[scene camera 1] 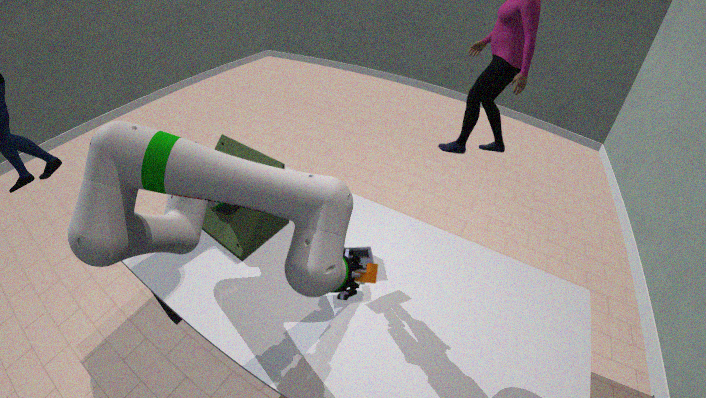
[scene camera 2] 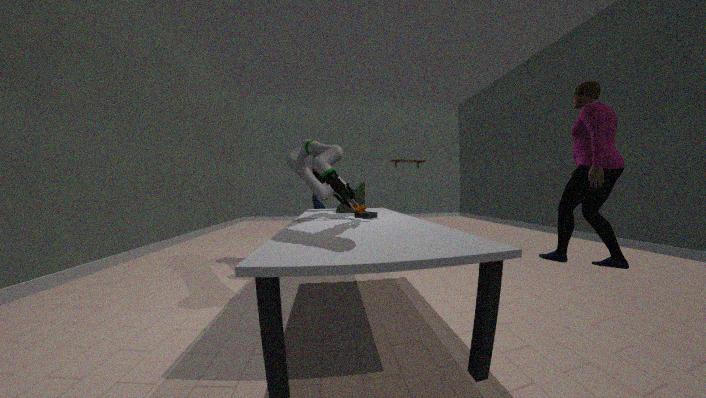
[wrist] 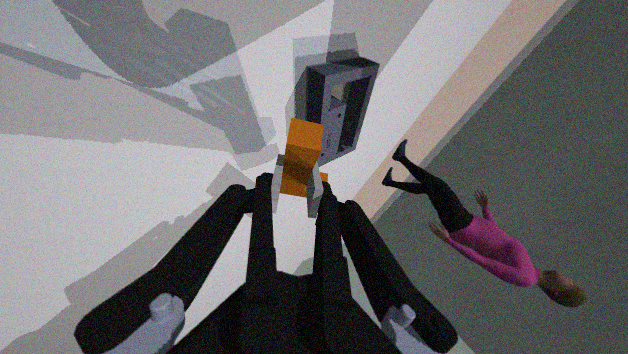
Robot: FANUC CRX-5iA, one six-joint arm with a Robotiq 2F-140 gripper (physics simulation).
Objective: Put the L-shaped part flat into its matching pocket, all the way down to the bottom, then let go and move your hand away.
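Frame: origin at the arm's base, x ahead, y left, z up, level; centimetres.
Seen in the pictures: gripper, fingertip midpoint: (scene camera 1: 360, 277) (scene camera 2: 356, 209) (wrist: 295, 169).
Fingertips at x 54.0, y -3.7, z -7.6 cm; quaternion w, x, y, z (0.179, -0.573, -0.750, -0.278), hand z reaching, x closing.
Observation:
Pixels of each thing's middle, then the offset from my fingertips to it. Level surfaces: height alone.
- orange L-shaped part at the middle of its body: (wrist: 310, 167) (scene camera 1: 358, 271) (scene camera 2: 357, 206) dz +1.3, dx -1.2, dy +0.6 cm
- dark grey block with the pocket, body centre: (wrist: 336, 117) (scene camera 1: 351, 261) (scene camera 2: 365, 214) dz -4.7, dx -6.7, dy +7.9 cm
- white table at its surface level: dz -6.6 cm
The orange L-shaped part (scene camera 1: 370, 273) (scene camera 2: 359, 209) (wrist: 304, 142) is held between the fingertips of my gripper (scene camera 1: 358, 275) (wrist: 295, 169), which is shut on it. The dark grey block with the pocket (scene camera 1: 365, 253) (scene camera 2: 369, 215) (wrist: 332, 125) stands on the white table. In the wrist view the block lies beyond the part and to its right, and the part overlaps its lower left edge. The part is outside the pocket. The pocket opening shows in the wrist view as an L-shaped recess, partly hidden. The height of the part over the table is hard to tell.
The white table (scene camera 1: 500, 320) (scene camera 2: 425, 250) carries the arm's shadows. A green angled plate (scene camera 1: 250, 150) (scene camera 2: 361, 192) stands behind the arm. A person in a pink top (scene camera 1: 515, 35) (scene camera 2: 597, 135) (wrist: 500, 250) is on the floor beyond the table. Another person's legs (scene camera 1: 22, 150) show at the left.

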